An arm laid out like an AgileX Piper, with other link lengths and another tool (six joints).
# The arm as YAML. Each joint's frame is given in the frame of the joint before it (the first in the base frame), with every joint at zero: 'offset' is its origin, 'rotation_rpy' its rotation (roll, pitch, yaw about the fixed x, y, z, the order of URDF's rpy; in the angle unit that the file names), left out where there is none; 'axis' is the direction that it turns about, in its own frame. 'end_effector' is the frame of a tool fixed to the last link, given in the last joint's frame.
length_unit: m
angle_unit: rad
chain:
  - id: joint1
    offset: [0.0, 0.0, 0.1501]
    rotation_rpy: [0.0, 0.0, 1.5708]
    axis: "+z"
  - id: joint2
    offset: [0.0, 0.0, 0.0]
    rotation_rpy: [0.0, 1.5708, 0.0]
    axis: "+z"
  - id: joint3
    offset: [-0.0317, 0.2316, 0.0]
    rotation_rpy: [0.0, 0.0, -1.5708]
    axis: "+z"
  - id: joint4
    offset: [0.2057, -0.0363, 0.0]
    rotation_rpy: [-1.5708, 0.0, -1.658]
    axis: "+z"
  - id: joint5
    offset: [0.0, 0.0, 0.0]
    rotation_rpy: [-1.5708, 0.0, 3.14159]
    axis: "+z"
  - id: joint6
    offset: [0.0, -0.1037, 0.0]
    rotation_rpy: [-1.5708, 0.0, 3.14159]
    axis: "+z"
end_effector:
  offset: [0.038, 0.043, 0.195]
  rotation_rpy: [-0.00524, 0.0, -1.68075]
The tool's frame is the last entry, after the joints.
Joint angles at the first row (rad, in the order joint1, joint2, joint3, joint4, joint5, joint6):
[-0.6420, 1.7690, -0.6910, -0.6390, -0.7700, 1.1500]
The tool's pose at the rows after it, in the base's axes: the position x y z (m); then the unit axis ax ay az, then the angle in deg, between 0 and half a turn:
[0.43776, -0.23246, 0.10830, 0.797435, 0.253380, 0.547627, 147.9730]
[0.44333, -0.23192, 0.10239, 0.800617, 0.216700, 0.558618, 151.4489]
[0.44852, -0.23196, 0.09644, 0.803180, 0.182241, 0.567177, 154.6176]
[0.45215, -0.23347, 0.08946, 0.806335, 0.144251, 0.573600, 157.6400]
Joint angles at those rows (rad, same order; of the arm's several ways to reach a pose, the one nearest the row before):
[-0.6500, 1.7920, -0.7230, -0.6840, -0.7700, 1.2680]
[-0.6500, 1.8180, -0.7570, -0.7040, -0.7700, 1.3810]
[-0.6500, 1.8450, -0.7900, -0.7180, -0.7700, 1.4820]
[-0.6510, 1.8720, -0.8190, -0.7210, -0.7690, 1.5770]

